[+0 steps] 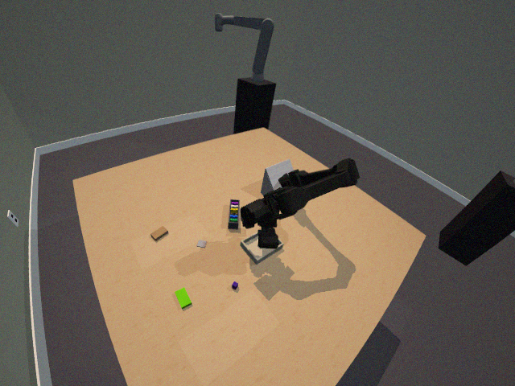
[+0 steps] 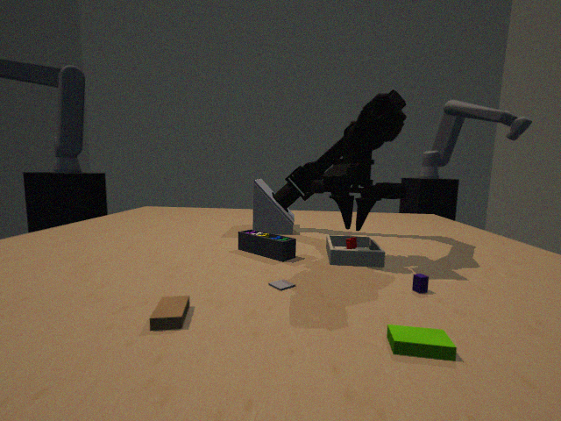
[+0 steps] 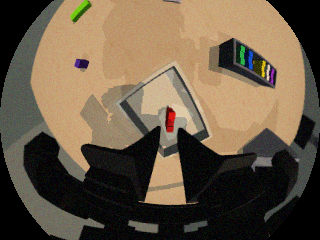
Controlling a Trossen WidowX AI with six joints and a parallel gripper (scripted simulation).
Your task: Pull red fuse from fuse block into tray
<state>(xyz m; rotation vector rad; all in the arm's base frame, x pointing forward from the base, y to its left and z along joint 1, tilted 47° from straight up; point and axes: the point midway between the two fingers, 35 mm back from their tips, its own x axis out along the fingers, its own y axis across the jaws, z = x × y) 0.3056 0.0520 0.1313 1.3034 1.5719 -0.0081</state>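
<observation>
My gripper tip is 3 cm above the red fuse. From my gripper tip the other things lie so: grey tray 5 cm below; purple cube 19 cm ahead, 5 cm to the left, 5 cm below; grey tile 16 cm to the right, 16 cm ahead, 6 cm below.
</observation>
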